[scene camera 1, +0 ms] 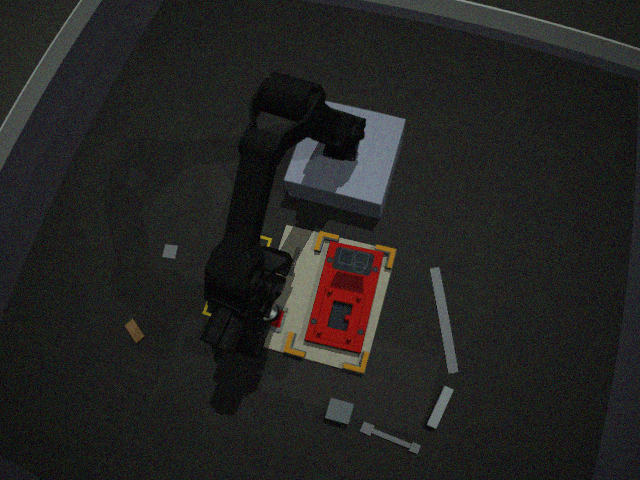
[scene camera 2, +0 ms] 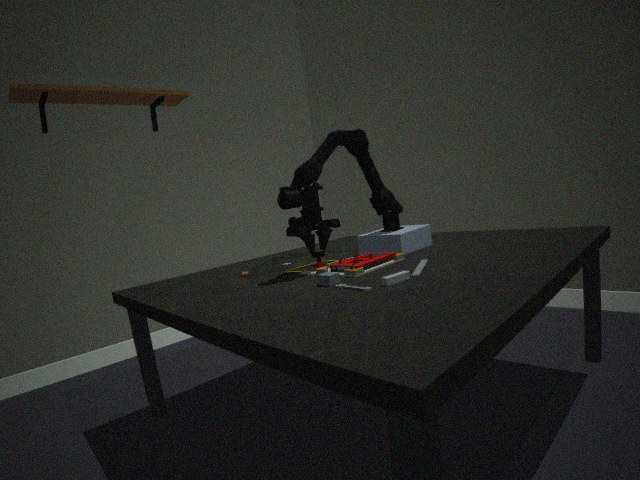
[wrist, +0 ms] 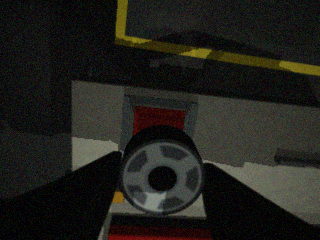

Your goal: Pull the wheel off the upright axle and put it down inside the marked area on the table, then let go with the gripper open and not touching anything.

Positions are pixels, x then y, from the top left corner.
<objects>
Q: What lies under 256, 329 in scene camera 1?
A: My gripper.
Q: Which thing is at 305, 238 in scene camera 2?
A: My gripper.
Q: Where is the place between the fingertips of my gripper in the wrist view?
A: At 161, 165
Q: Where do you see a wheel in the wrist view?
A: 160, 145
</objects>
